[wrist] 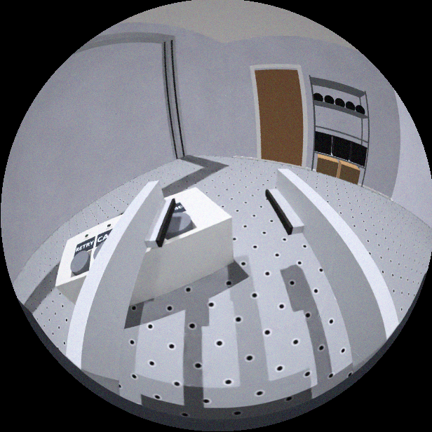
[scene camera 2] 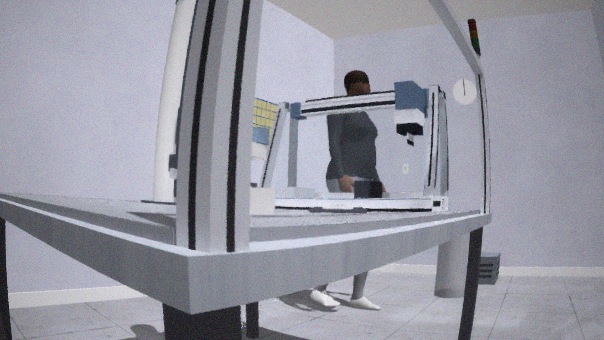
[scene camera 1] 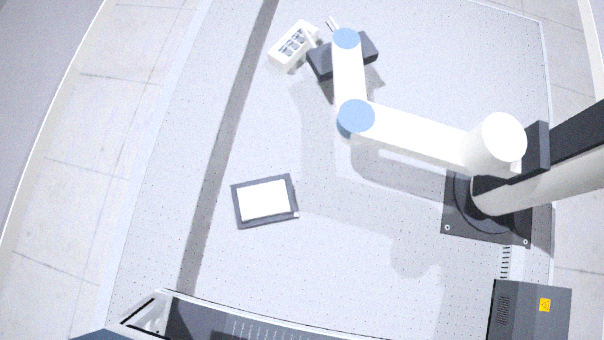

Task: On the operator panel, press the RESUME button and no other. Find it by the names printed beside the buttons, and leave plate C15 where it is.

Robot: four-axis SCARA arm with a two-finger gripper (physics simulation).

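Frame: origin at the arm's base, x ahead, y left, z up, level; metres.
Where they show: gripper, between the fingertips: [scene camera 1: 315, 22]; arm's base, origin of its link: [scene camera 1: 488, 191].
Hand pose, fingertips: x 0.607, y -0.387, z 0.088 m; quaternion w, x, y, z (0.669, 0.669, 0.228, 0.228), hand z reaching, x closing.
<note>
Each offset is from my fingertips to the top centre of the thing. "spot": to the spot under its first point.
The operator panel @(0.055 m ahead, 0.063 m left, 0.019 m down) [scene camera 1: 281, 61] [scene camera 2: 262, 201] [wrist: 200, 257] is a white box with grey buttons. In the wrist view the left-end button [wrist: 80, 262] is marked RETRY, and the name beside it begins "CA". The right-end button [wrist: 181, 225] and its name are partly hidden by the left finger, so I cannot read that name fully. My gripper [scene camera 1: 320, 29] [wrist: 219, 185] is shut and empty, with a gap showing between its pads. Its left finger overlaps the panel in view; the right finger is beyond the panel's right end. A white plate @(0.029 m ahead, 0.545 m left, 0.049 m down) [scene camera 1: 264, 200] lies on a dark holder @(spot: 0.071 m ahead, 0.620 m left, 0.063 m down) [scene camera 1: 241, 224]; its name is unreadable.
The arm's column and dark base plate [scene camera 1: 452, 220] stand at the right. A grey box @(spot: 0.671 m back, 0.707 m left, 0.040 m up) [scene camera 1: 525, 310] with a warning label and a dark machine [scene camera 1: 200, 317] are along the bottom. A gantry [scene camera 2: 350, 102] stands on the table, with a person [scene camera 2: 352, 140] behind it.
</note>
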